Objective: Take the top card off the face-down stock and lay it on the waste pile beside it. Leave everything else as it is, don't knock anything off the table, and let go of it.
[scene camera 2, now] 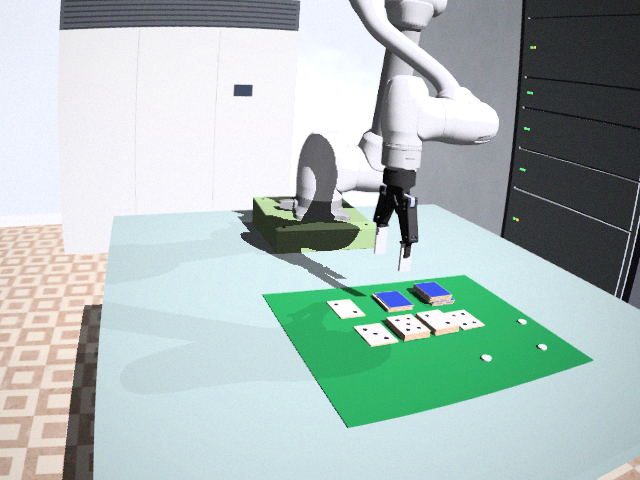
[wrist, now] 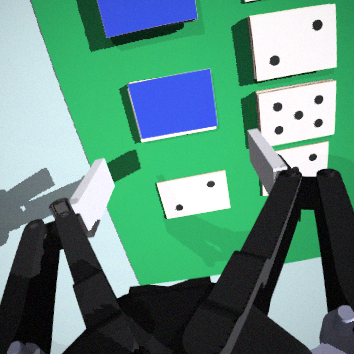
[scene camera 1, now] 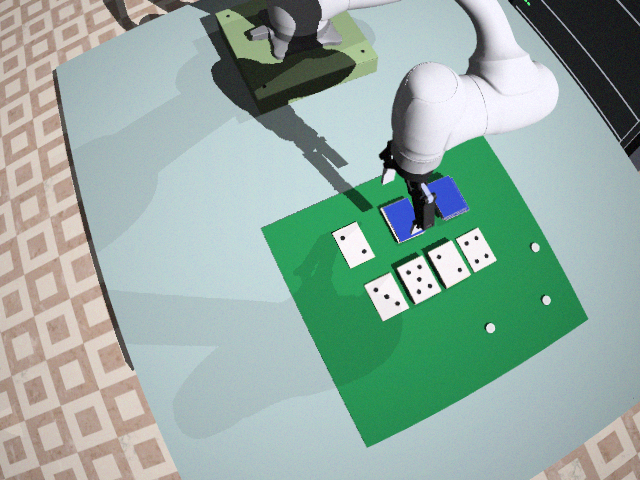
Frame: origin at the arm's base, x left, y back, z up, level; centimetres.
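Where they show: gripper, fingertip midpoint: [scene camera 2: 391, 261] [wrist: 176, 158] [scene camera 1: 401, 205]; arm's base, link origin: [scene camera 2: 317, 210] [scene camera 1: 299, 27].
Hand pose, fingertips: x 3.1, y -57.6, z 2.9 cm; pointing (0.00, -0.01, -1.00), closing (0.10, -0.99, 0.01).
Note:
Things, the pixels of their centre, and the offset from my fingertips. Level surfaces: height alone.
- face-down stock, body centre: [scene camera 1: 446, 196] [scene camera 2: 432, 289] dy +1.7, dx +13.3, dz -8.8 cm
- waste pile, body centre: [wrist: 173, 104] [scene camera 1: 404, 219] [scene camera 2: 393, 299] dy +0.1, dx +2.0, dz -9.9 cm
- face-up two-dot card, body centre: [wrist: 194, 195] [scene camera 1: 353, 245] [scene camera 2: 345, 308] dy -1.3, dx -10.7, dz -10.8 cm
- here, body centre: [scene camera 2: 486, 358] [scene camera 1: 490, 328] dy -30.0, dx +11.3, dz -10.8 cm
- green mat, surface height: dz -11.0 cm
The face-down stock [scene camera 1: 450, 197] [scene camera 2: 433, 289] [wrist: 149, 15] is a blue-topped stack at the back right of the mat. Its lower cards stick out a little at one side in the scene views. Beside it, the waste pile [scene camera 1: 399, 219] [scene camera 2: 393, 300] [wrist: 174, 106] has a blue-backed card lying flat on top, with pale card edges showing under it. My gripper [scene camera 1: 402, 203] [scene camera 2: 392, 256] [wrist: 176, 158] is open and empty, raised above the mat around the waste pile. One finger hides part of the pile in scene camera 1.
A face-up two-dot card [scene camera 1: 353, 244] [scene camera 2: 345, 308] [wrist: 194, 194] lies left of the waste pile. A row of face-up cards and stacks, one with five dots [scene camera 1: 418, 279] [scene camera 2: 407, 326] [wrist: 297, 114], lies in front. Several white discs, one here [scene camera 1: 490, 327] [scene camera 2: 485, 357], lie on the green mat [scene camera 1: 439, 372] [scene camera 2: 403, 390].

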